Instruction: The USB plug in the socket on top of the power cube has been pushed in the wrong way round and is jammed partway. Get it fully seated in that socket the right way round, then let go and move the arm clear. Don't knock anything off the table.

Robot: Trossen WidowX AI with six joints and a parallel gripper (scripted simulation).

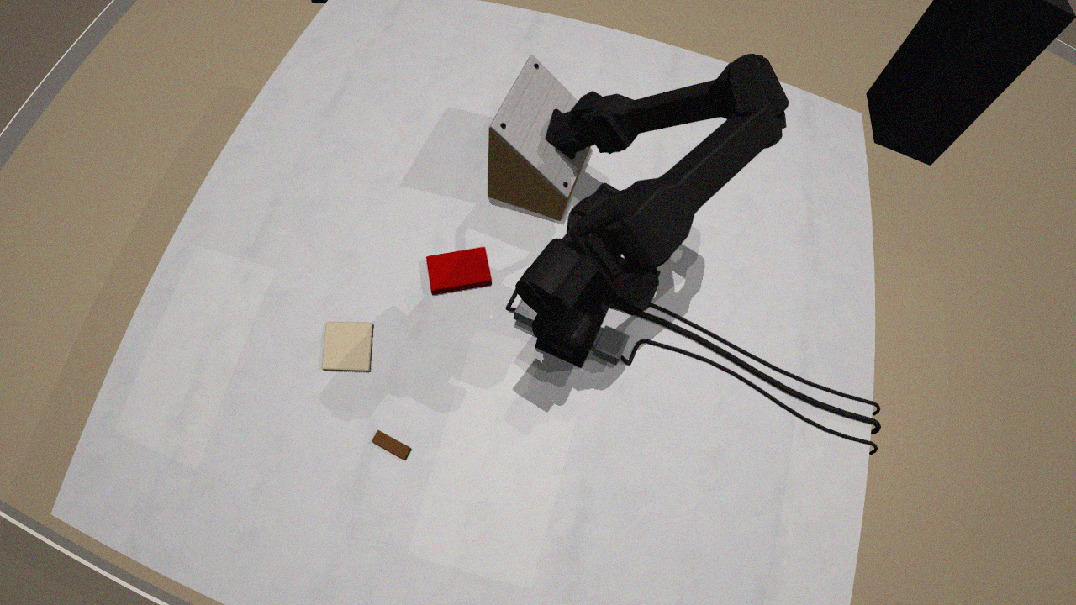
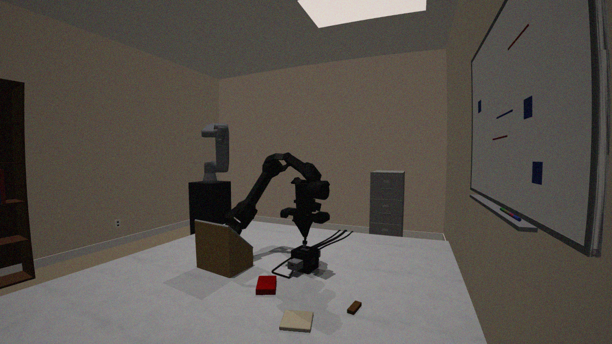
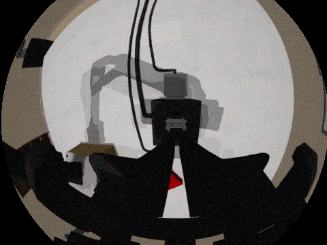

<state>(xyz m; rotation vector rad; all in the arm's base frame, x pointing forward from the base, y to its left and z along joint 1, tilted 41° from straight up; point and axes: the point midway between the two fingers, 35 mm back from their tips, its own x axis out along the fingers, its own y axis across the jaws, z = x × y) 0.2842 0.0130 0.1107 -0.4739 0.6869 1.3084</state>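
The USB plug lies 2 cm below my gripper tip. Also, from my gripper tip: red flat block (19 cm to the right, 11 cm below, 6 cm behind); cream tile (32 cm to the right, 12 cm below, 11 cm ahead); small brown block (23 cm ahead, 21 cm to the right, 12 cm below).
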